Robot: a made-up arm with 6 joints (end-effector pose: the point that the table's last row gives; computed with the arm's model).
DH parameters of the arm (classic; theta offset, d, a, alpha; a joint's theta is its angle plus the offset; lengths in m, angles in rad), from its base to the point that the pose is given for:
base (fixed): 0 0.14 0 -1.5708
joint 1: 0 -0.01 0.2 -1.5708
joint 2: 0 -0.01 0.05 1.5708
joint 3: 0 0.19 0.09 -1.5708
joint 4: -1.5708 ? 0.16 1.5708
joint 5: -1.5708 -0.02 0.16 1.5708
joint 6: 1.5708 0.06 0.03 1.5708
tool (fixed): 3.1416 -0.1 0 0
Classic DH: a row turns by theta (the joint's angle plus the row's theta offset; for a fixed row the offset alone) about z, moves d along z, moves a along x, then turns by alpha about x.
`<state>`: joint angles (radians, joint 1 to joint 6).
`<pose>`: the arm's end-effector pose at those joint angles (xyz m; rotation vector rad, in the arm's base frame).
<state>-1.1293 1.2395 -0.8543 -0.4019 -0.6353 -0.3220</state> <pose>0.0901 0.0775 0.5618 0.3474 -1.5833 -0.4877</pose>
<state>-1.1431 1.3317 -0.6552 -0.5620 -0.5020 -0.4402</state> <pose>0.0658 0.0576 0.5615 0.4066 -1.2357 -0.5084</pose>
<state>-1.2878 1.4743 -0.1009 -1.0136 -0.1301 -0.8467</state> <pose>-0.0827 -0.0026 0.5513 0.4198 -0.4958 -0.1951</pose>
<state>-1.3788 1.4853 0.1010 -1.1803 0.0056 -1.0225</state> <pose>-0.1540 -0.0345 0.5327 0.3191 -0.3285 -0.0236</pose>
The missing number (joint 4, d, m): -0.08
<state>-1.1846 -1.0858 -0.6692 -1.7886 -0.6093 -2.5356</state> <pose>-0.2595 0.0690 0.2793 -2.6887 0.2497 -1.0130</pose>
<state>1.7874 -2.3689 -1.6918 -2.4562 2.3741 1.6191</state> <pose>-0.2090 -0.0025 0.0434 1.6670 2.0186 1.0666</pose>
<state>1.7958 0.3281 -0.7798 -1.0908 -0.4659 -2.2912</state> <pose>0.2168 0.1661 -0.0812 0.3853 -2.4415 -1.0436</pose>
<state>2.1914 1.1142 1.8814 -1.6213 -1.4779 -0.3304</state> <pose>-0.2189 -0.0107 -0.1486 -1.5807 0.1065 2.1239</pose>
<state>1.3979 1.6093 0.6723 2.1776 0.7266 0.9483</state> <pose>0.0739 -0.3115 -0.0650 1.6383 -1.3128 0.7419</pose>
